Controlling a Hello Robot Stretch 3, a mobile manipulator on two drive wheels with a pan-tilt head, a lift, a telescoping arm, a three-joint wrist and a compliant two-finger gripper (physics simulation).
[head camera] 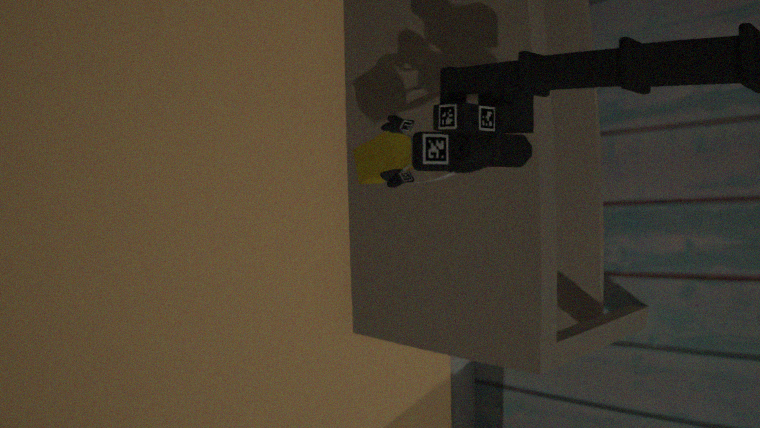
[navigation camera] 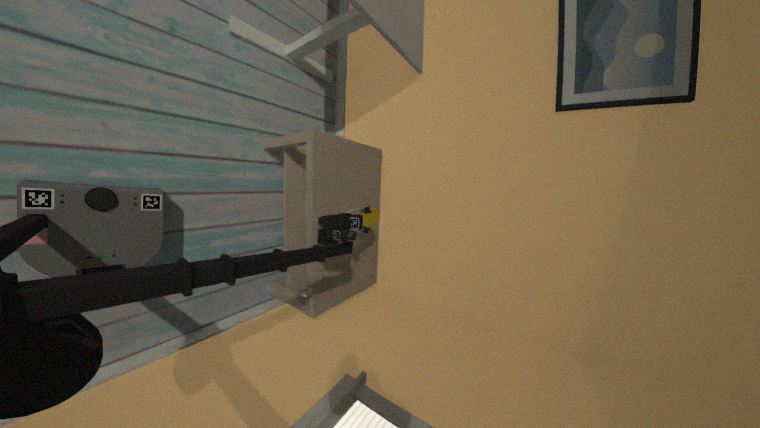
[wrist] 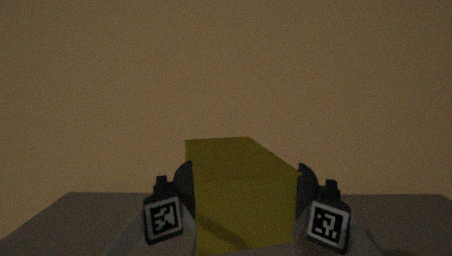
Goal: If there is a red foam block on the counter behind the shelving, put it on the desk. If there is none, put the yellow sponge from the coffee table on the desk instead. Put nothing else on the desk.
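My gripper is shut on the yellow sponge, with one finger on each side of it. The sponge is held above the grey-brown table, near its wall-side edge. The shadow of the gripper and sponge falls on the table top, apart from the sponge. A red foam block, the counter and the shelving cannot be made out in these views.
The tan wall stands directly behind the table. Another grey piece of furniture with legs stands further along the wall. A framed picture hangs there. My base stands on the plank floor, with my arm extended over the table.
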